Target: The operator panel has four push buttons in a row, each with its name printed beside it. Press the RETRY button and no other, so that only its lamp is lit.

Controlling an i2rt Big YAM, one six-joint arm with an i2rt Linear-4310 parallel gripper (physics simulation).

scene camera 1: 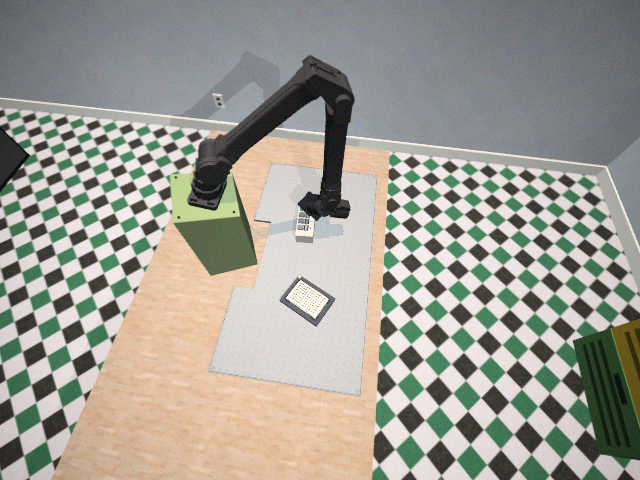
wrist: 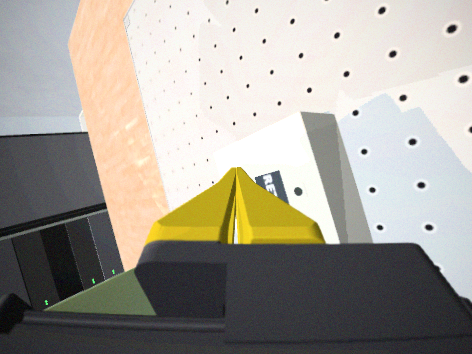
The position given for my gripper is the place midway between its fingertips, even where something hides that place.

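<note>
You'd see an operator panel point(wrist: 301, 159) here, and my gripper point(wrist: 236, 176) is in the view as well.
</note>
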